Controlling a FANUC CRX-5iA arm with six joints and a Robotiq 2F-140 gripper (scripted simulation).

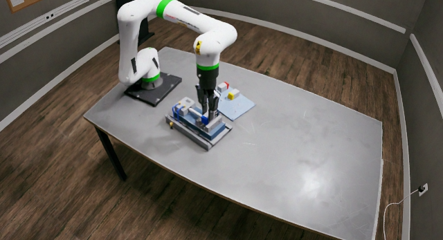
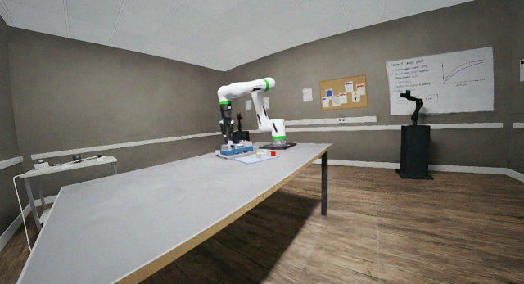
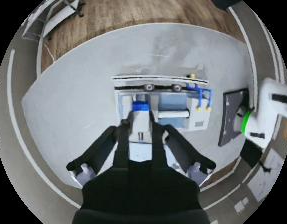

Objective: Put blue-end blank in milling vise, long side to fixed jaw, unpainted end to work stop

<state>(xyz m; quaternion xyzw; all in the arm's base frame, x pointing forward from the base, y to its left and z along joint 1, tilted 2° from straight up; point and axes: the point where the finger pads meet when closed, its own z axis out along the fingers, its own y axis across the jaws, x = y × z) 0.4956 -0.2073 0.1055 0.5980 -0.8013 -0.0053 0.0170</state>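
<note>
Right now my hand is 6 cm above the plain end block and 3 cm short of it. The rest, counted from my hand: yellow-ended blank (30 cm to the left, 12 cm below, 2 cm ahead); red-ended blank (34 cm to the left, 12 cm below, 6 cm behind); light blue plate (26 cm to the left, 14 cm below, 1 cm ahead).
</note>
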